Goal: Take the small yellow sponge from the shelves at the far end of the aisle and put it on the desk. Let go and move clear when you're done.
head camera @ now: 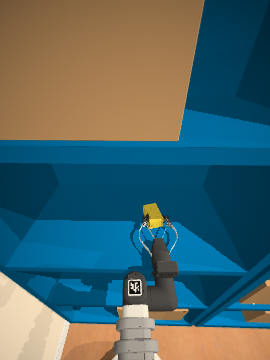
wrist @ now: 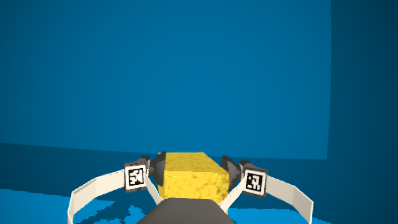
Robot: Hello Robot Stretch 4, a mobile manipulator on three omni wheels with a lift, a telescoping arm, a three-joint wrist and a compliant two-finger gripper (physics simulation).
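Places are measured from the robot's base along level axes (x ahead, y left, z up), in metres.
Where they show: hand, tool point: (head camera: 154,215) (wrist: 192,166).
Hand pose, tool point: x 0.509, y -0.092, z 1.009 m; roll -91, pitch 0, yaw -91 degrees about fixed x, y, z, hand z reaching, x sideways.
Note:
Things, the pixels of their top centre, and the offset from my tool point. "spot": a spot on its surface instead.
- small yellow sponge, top centre: (wrist: 188,161) (head camera: 153,212) dx +0.017, dy +0.005, dz +0.001 m
- large brown box, surface spot: (head camera: 90,70) spot: dx -0.173, dy +0.145, dz +0.508 m
The small yellow sponge (head camera: 152,211) (wrist: 197,186) is in a bay of the blue shelves (head camera: 100,154), near the middle of that bay. My gripper (head camera: 157,220) (wrist: 194,170) is shut on the sponge, with one dark fingertip pressed against its left side and one against its right. The sponge points lengthwise away from the wrist. Its lower near part is hidden behind the gripper body in the wrist view. I cannot tell whether its underside touches the shelf board. The desk does not show in either view.
A large brown box (head camera: 90,70) stands on the level above, at the upper left. The bay's side walls stand left and right of the gripper. More brown boxes (head camera: 257,294) show at the lower right. A pale wall (head camera: 25,320) is at the lower left.

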